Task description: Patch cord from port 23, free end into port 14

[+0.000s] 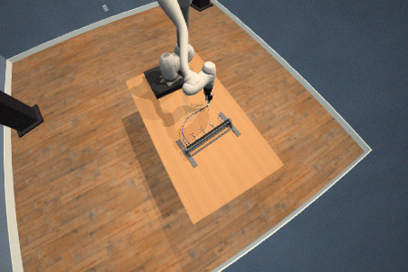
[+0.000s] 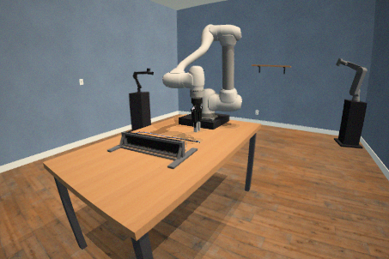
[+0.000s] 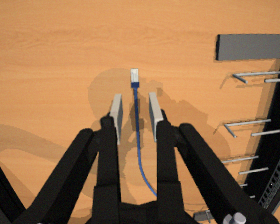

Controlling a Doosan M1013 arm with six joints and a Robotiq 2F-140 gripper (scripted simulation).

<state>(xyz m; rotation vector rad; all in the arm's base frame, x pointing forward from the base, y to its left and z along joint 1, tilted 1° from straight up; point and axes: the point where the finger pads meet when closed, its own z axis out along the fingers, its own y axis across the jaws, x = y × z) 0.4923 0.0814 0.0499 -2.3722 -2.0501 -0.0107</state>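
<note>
My hand is 1 cm to the right of the free end of patch cord and 11 cm above it.
</note>
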